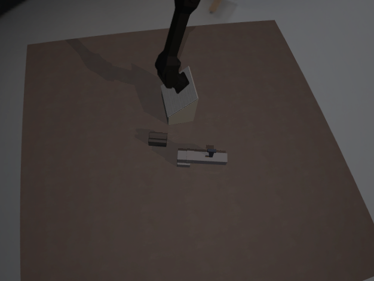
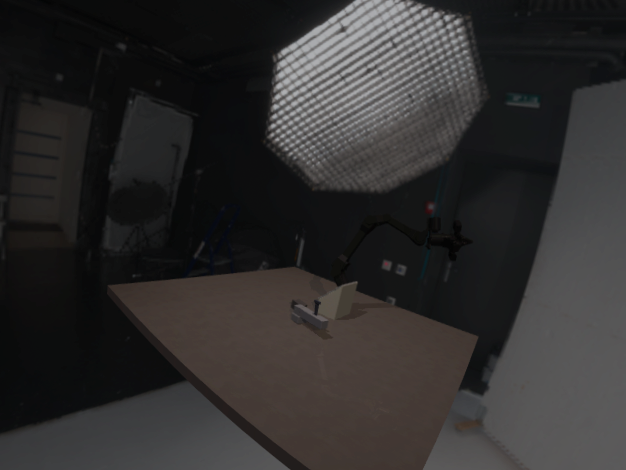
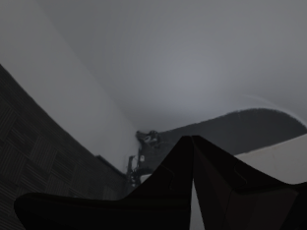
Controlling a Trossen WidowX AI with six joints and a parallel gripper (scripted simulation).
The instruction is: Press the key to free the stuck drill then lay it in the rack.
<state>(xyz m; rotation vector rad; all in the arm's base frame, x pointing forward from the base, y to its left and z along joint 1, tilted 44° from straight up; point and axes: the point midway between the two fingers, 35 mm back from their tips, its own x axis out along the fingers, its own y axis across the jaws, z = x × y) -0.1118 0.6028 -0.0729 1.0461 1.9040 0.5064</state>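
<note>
Now: the dark key 460 mm ahead of my gripper tip, 510 mm to the right of it and 390 mm below it. The rest, counted from my gripper tip: drill: 440 mm ahead, 550 mm to the right, 440 mm below; then grey rack: 320 mm ahead, 660 mm to the right, 470 mm below; then long pale grey block: 450 mm ahead, 530 mm to the right, 450 mm below.
</note>
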